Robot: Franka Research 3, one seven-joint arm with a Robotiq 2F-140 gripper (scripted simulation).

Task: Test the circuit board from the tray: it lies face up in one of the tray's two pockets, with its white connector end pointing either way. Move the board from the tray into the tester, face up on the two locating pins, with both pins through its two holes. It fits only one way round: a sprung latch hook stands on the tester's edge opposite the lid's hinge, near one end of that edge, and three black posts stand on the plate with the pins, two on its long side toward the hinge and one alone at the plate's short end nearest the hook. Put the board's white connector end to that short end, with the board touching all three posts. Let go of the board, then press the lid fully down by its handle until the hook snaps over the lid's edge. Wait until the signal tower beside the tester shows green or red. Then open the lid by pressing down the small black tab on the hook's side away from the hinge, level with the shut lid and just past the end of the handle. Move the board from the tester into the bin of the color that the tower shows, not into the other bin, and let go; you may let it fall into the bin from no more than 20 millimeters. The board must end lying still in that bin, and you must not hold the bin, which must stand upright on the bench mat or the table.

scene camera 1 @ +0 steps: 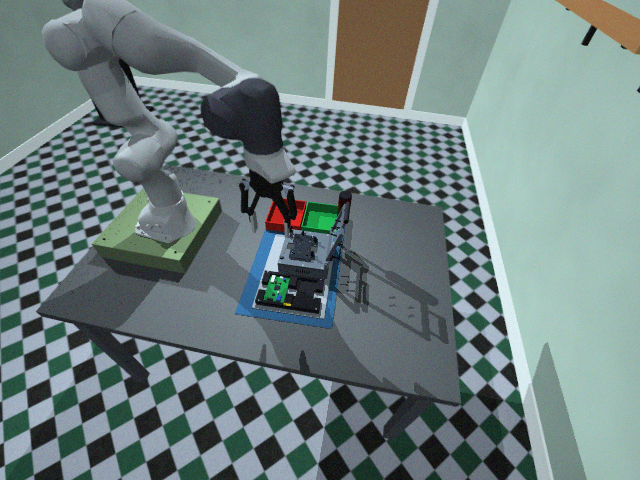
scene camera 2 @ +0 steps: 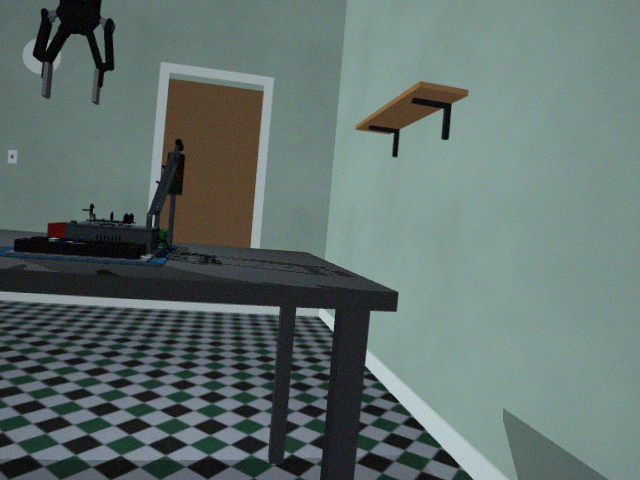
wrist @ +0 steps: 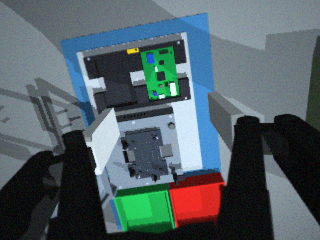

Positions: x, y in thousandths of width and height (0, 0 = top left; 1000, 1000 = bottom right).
Scene:
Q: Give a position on a green bin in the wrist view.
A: At 480, 873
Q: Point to a red bin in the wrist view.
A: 627, 852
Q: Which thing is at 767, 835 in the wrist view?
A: The gripper.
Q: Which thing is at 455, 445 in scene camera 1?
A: The gripper.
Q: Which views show the gripper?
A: Scene camera 1, scene camera 2 and the wrist view: all of them.

